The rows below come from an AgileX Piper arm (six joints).
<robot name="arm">
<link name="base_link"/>
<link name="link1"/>
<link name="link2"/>
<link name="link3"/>
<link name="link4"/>
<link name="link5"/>
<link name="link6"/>
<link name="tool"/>
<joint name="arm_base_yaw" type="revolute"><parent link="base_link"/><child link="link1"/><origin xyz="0 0 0.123" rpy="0 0 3.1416"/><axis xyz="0 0 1"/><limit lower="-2.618" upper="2.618"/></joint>
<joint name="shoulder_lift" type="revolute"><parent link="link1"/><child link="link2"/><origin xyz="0 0 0" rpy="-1.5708 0 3.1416"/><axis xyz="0 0 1"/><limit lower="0" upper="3.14"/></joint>
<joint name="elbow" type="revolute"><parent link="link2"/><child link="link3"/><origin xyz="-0.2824 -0.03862 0"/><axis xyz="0 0 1"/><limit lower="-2.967" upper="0"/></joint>
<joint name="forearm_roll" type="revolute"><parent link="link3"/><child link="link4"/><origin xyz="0.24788 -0.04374 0" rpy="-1.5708 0 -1.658"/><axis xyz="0 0 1"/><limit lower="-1.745" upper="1.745"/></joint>
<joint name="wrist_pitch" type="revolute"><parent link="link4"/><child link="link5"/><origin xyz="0 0 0" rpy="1.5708 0 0"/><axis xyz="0 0 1"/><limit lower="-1.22" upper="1.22"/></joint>
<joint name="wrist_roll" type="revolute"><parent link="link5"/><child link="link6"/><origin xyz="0 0.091 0" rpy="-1.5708 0 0"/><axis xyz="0 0 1"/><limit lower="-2.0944" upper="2.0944"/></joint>
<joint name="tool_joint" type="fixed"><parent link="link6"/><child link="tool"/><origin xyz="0 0 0" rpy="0 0 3.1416"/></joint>
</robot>
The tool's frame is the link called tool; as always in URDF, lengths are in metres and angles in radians.
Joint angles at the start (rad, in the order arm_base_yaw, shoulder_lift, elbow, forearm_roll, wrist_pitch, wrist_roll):
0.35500 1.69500 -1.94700 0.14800 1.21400 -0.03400
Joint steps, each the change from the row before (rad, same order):
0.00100 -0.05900 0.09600 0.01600 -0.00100 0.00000
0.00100 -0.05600 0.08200 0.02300 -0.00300 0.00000
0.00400 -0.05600 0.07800 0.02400 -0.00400 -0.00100
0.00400 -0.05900 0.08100 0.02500 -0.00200 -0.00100
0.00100 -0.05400 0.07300 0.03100 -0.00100 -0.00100
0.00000 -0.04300 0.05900 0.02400 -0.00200 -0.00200
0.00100 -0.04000 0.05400 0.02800 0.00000 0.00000
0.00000 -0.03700 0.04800 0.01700 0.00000 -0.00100
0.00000 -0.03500 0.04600 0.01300 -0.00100 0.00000
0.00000 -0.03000 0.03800 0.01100 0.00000 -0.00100
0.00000 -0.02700 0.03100 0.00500 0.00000 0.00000
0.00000 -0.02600 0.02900 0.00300 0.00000 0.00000
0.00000 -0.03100 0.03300 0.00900 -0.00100 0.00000
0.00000 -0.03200 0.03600 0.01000 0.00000 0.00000
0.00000 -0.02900 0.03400 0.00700 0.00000 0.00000
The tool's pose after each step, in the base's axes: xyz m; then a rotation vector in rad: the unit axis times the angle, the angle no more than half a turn. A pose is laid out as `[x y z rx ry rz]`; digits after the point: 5 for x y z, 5 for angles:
[0.31873 0.13337 0.42710 -0.47770 2.44965 0.35097]
[0.30383 0.13022 0.42284 -0.47905 2.47316 0.37884]
[0.28827 0.12787 0.41894 -0.48384 2.49083 0.40959]
[0.27156 0.12504 0.41413 -0.48841 2.51030 0.44161]
[0.25616 0.12218 0.40936 -0.48794 2.52783 0.48095]
[0.24406 0.11962 0.40482 -0.48696 2.54096 0.51081]
[0.23235 0.11783 0.40047 -0.48440 2.55414 0.54739]
[0.22194 0.11529 0.39643 -0.48291 2.56424 0.56888]
[0.21230 0.11269 0.39205 -0.48006 2.57390 0.58545]
[0.20401 0.11044 0.38841 -0.47915 2.58107 0.59925]
[0.19679 0.10809 0.38570 -0.47809 2.58487 0.60566]
[0.18994 0.10571 0.38310 -0.47741 2.58776 0.60946]
[0.18177 0.10332 0.38042 -0.47527 2.58825 0.62152]
[0.17328 0.10090 0.37681 -0.47322 2.59162 0.63474]
[0.16570 0.09857 0.37283 -0.47156 2.59622 0.64382]

